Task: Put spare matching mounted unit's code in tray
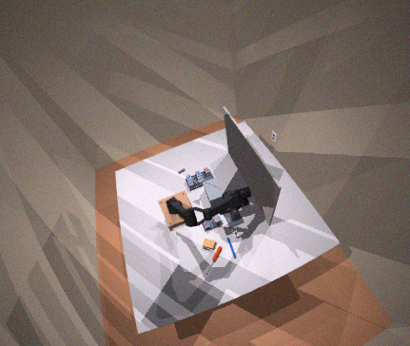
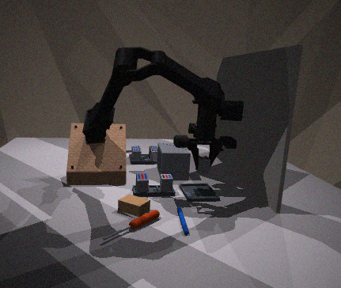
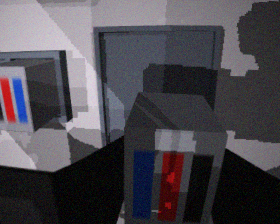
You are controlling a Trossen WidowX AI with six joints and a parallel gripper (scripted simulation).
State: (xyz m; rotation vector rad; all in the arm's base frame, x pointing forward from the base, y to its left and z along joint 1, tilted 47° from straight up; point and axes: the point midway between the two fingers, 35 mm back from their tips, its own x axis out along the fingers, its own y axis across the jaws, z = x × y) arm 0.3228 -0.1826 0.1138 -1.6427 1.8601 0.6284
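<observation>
My gripper tip is now 8 cm above the dark-rimmed tray and 1 cm past it. The rest, counted from my gripper tip: blue pen: 18 cm to the right, 11 cm behind, 8 cm below; then grey spare: 2 cm above; then mounted unit: 21 cm to the left, 4 cm behind, 3 cm below.
</observation>
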